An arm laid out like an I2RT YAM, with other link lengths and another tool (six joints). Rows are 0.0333 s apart.
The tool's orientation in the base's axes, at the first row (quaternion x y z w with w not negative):
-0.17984, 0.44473, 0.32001, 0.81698
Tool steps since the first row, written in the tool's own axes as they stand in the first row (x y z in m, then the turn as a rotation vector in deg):
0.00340, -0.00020, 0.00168, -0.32, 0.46, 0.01
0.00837, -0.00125, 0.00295, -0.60, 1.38, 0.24
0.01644, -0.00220, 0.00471, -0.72, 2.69, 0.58
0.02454, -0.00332, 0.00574, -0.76, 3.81, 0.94
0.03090, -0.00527, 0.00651, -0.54, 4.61, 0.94
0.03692, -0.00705, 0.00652, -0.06, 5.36, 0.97
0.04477, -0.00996, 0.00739, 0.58, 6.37, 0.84
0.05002, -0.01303, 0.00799, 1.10, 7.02, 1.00
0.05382, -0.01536, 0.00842, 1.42, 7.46, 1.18
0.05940, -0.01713, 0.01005, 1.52, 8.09, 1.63
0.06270, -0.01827, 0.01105, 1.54, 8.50, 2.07
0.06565, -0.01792, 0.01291, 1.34, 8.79, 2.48
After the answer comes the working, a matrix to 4 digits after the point.
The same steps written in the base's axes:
0.00252, 0.00206, -0.00195, -0.44, 0.23, 0.27
0.00600, 0.00383, -0.00544, -1.04, 0.93, 0.62
0.01095, 0.00708, -0.01128, -1.77, 2.04, 0.89
0.01558, 0.00980, -0.01753, -2.33, 3.05, 1.11
0.01993, 0.01113, -0.02245, -2.79, 3.72, 0.92
0.02356, 0.01202, -0.02749, -3.09, 4.45, 0.52
0.02921, 0.01325, -0.03361, -3.60, 5.35, -0.09
0.03377, 0.01326, -0.03767, -3.74, 6.11, -0.45
0.03715, 0.01318, -0.04062, -3.80, 6.65, -0.63
0.04158, 0.01486, -0.04442, -3.92, 7.40, -0.47
0.04429, 0.01580, -0.04665, -3.92, 7.97, -0.26
0.04637, 0.01820, -0.04813, -3.95, 8.34, 0.13

The tool's axes in the first row as the columns of a matrix, in the base's axes (rounded; the answer above uses it unrounded):
0.3996, -0.6829, 0.6116
0.3629, 0.7305, 0.5785
-0.8418, -0.0092, 0.5397

